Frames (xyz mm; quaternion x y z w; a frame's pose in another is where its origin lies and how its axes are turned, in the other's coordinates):
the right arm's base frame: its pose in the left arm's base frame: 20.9 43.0 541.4 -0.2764 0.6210 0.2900 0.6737
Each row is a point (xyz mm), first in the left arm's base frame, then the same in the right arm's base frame.
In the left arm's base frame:
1: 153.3 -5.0 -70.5
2: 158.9 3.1 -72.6
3: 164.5 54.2 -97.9
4: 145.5 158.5 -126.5
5: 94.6 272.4 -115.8
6: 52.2 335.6 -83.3
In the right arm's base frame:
1: 615.8 -122.3 7.9
2: 618.6 -120.9 17.5
3: 646.6 -90.0 56.8
4: 678.9 -4.9 118.2
5: 670.6 109.7 168.0
6: 638.6 183.4 188.1

